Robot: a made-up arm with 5 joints.
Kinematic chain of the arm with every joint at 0, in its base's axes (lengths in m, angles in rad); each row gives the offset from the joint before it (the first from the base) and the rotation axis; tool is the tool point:
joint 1: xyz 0 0 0.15 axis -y
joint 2: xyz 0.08 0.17 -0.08 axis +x
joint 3: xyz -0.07 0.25 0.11 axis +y
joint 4: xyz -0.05 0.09 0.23 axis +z
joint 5: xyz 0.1 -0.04 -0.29 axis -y
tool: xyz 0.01 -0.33 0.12
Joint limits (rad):
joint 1: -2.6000..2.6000
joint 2: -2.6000..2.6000
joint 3: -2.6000..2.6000
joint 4: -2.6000..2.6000
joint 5: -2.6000..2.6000
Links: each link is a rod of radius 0.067 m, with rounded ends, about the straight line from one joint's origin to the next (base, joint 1, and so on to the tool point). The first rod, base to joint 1, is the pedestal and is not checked.
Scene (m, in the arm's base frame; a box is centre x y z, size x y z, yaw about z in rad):
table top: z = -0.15
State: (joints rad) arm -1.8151 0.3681 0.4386 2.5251 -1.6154
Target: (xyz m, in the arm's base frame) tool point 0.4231 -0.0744 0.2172
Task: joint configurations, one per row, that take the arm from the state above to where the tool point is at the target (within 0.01 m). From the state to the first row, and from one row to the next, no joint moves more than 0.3 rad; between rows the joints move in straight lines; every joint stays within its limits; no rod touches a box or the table.
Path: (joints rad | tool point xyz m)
1: -1.6380 0.5065 0.2310 2.2672 -1.5009 | 0.3009 0.8087 0.0436
2: -1.4609 0.6449 0.0233 2.0093 -1.3864 | 0.4042 0.6916 -0.0071
3: -1.2839 0.7833 -0.1843 1.7514 -1.2718 | 0.5105 0.5203 0.0019
4: -1.1068 0.9218 -0.3919 1.4935 -1.1573 | 0.5673 0.3128 0.0671
5: -0.9297 1.0602 -0.5995 1.2356 -1.0428 | 0.5386 0.1017 0.1545
6: -0.7526 1.1986 -0.8072 0.9777 -0.9283 | 0.4231 -0.0744 0.2172

